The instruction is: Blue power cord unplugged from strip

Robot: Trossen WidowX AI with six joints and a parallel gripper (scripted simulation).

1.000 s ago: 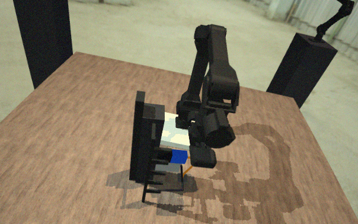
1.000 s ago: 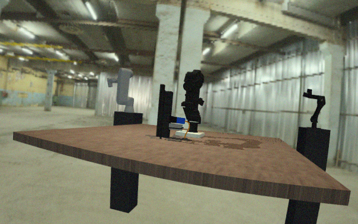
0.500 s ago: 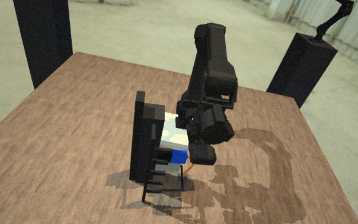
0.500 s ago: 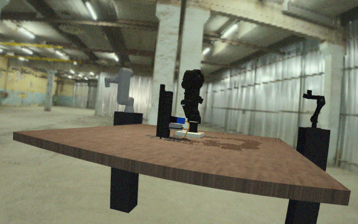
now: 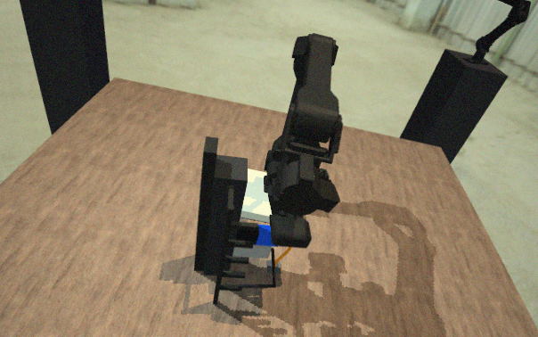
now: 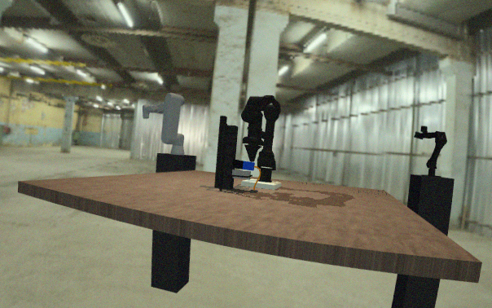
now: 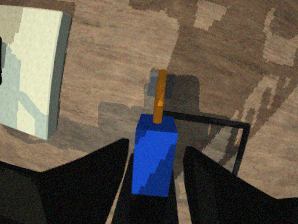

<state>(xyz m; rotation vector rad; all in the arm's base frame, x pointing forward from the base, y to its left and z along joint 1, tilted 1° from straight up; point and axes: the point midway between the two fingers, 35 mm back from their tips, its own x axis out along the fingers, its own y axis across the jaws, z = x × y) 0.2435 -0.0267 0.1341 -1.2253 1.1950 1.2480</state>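
My gripper tip is now 30 mm to the left of the blue plug and 10 mm above it.
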